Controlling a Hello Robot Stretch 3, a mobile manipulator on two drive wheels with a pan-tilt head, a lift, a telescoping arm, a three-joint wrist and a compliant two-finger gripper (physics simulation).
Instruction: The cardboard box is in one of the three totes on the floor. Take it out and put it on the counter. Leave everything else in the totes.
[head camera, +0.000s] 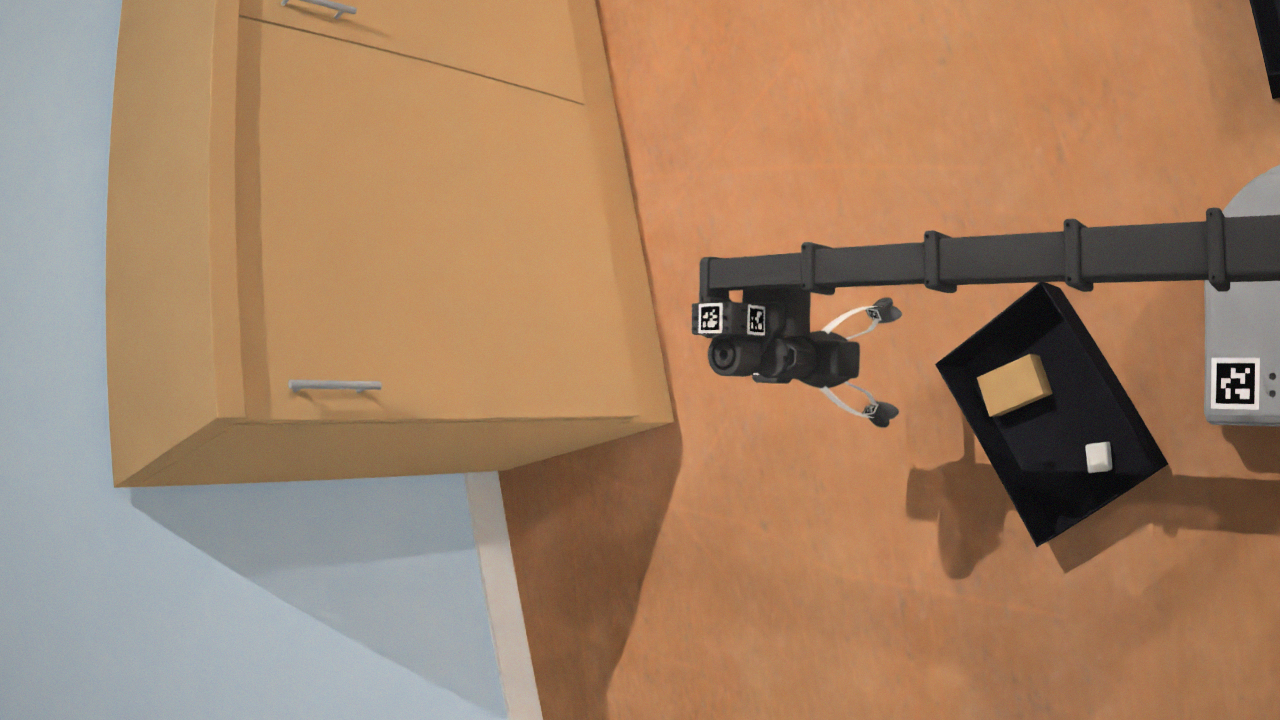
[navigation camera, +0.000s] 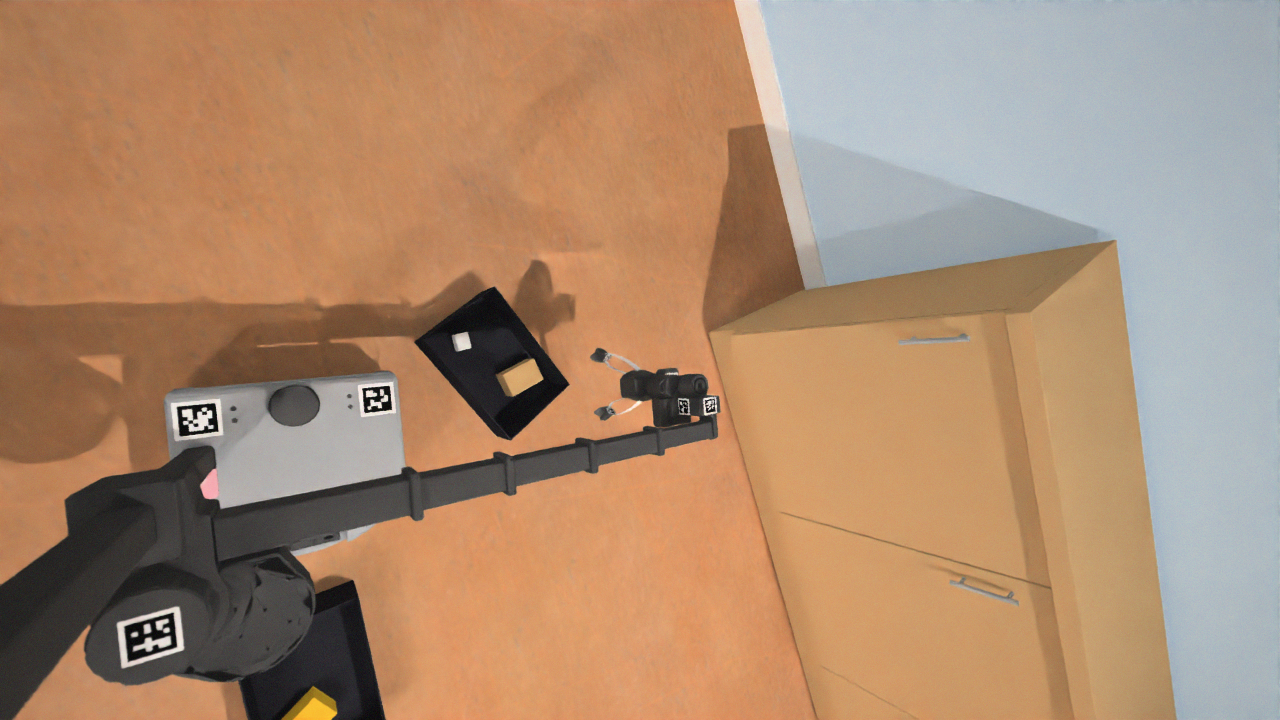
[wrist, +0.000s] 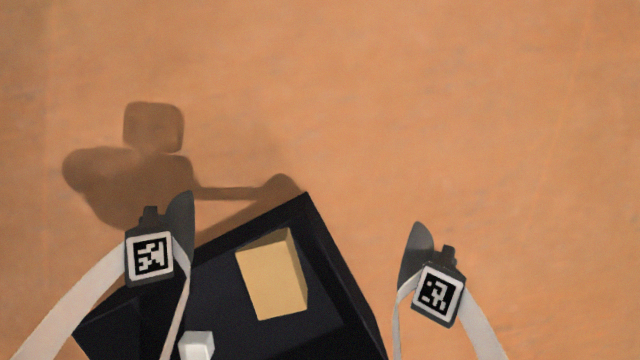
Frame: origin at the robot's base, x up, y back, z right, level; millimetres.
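Where they show: gripper, fingertip midpoint: (head camera: 892, 362) (navigation camera: 596, 384); robot's base at its link origin: (navigation camera: 294, 403).
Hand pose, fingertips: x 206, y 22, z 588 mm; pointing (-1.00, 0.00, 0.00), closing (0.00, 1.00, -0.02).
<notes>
Things, the pixels of their centre, and the offset from my fingertips. "spot": a spot on its surface instead. Level surfaces: height alone.
- tan cardboard box at the middle of its body: (head camera: 1014, 385) (navigation camera: 519, 377) dx -178, dy -28, dz -118 mm
- small white cube at the middle of its body: (head camera: 1099, 457) (navigation camera: 461, 341) dx -188, dy -126, dz -251 mm
- counter at its surface level: dx +704 mm
- yellow block at a spot on its surface: (navigation camera: 310, 704) spot: dx -158, dy +567, dz -610 mm
- black edge at a spot on its surface: (head camera: 1268, 40) spot: dx -202, dy +450, dz -520 mm
The tan cardboard box (head camera: 1011, 386) (navigation camera: 519, 377) (wrist: 274, 280) lies in a black tote (head camera: 1109, 389) (navigation camera: 456, 380) (wrist: 327, 260), near the end facing the cabinet. A small white cube (head camera: 1098, 456) (navigation camera: 461, 341) (wrist: 197, 346) lies in the same tote. My gripper (head camera: 884, 361) (navigation camera: 601, 384) (wrist: 301, 232) is open and empty. Its fingers are spread wide, between the cabinet and the tote in the head view, pointing toward the tote. In the wrist view the box shows between the two fingers, farther off. The counter (head camera: 165, 268) (navigation camera: 1087, 402) tops the tan cabinet.
Another black tote (navigation camera: 338, 635) with a yellow block (navigation camera: 310, 704) stands near my base (head camera: 1239, 313) (navigation camera: 268, 456), partly hidden. A black edge (head camera: 1268, 40) shows at the top right of the head view. My extended arm (head camera: 1002, 255) (navigation camera: 546, 466) runs past the box's tote toward the cabinet.
</notes>
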